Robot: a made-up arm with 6 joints.
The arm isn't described. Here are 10 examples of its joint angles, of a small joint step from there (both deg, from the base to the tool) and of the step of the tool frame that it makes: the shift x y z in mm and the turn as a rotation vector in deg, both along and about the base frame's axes.
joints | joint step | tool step
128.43 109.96 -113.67 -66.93 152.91 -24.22 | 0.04 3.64 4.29 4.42 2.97 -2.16 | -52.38 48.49 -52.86 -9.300 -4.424 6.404
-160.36 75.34 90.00 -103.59 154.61 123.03 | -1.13 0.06 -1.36 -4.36 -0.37 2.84 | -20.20 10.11 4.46 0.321 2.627 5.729
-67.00 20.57 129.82 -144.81 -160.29 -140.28 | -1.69 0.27 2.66 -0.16 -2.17 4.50 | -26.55 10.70 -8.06 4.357 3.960 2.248
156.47 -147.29 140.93 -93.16 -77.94 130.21 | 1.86 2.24 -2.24 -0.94 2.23 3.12 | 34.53 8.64 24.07 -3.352 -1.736 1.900
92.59 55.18 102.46 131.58 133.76 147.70 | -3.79 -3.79 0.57 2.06 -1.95 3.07 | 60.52 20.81 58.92 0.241 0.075 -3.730
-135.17 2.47 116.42 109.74 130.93 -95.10 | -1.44 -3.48 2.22 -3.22 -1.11 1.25 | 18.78 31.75 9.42 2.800 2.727 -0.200
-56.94 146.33 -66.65 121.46 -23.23 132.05 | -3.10 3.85 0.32 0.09 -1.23 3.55 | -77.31 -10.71 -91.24 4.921 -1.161 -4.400
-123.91 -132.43 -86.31 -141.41 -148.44 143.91 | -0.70 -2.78 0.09 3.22 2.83 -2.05 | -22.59 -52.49 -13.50 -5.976 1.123 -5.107
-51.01 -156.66 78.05 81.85 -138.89 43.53 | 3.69 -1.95 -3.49 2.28 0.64 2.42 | -38.69 -51.20 -65.62 -5.643 -4.103 2.934
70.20 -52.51 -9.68 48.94 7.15 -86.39 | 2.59 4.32 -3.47 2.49 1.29 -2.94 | 67.81 18.47 54.86 -1.367 0.229 1.292
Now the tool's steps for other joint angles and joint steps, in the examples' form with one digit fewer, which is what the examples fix.
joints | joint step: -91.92 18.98 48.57 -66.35 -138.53 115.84 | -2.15 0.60 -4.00 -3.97 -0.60 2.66
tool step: -26.2 4.3 23.3 -1.68 6.04 -3.49
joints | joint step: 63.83 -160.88 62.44 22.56 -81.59 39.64 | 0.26 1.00 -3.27 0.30 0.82 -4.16
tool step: 2.7 -3.8 -24.7 -0.17 -0.19 3.74
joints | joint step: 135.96 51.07 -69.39 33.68 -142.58 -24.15 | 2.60 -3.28 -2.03 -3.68 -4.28 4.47
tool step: 37.9 -63.0 4.1 5.02 9.38 -4.23
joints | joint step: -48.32 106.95 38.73 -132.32 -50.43 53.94 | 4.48 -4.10 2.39 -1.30 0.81 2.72
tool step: 80.2 44.3 62.8 -1.49 0.49 2.95
